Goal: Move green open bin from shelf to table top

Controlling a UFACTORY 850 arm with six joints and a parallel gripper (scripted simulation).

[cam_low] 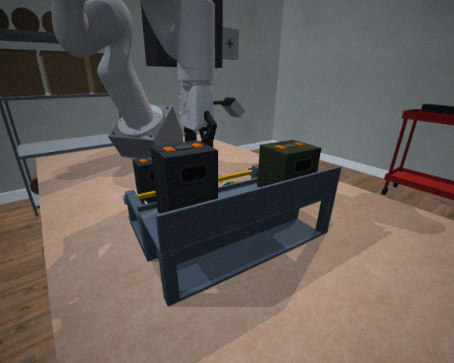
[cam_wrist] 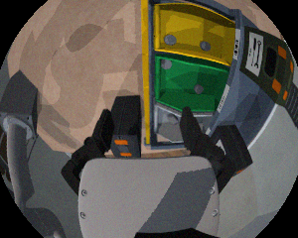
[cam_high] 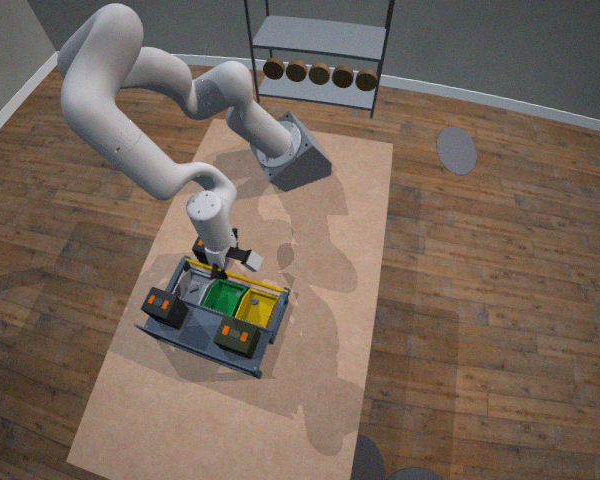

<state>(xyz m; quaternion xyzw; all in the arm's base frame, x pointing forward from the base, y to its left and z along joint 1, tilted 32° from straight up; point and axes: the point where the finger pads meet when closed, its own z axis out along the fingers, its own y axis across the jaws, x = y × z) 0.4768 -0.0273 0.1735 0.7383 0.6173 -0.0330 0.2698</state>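
Right now my hand is 10 cm above the thin yellow bar. From my hand the other things lie so: yellow bin (13 cm ahead, 8 cm to the left, 12 cm below); then green bin (10 cm ahead, 3 cm to the right, 12 cm below).
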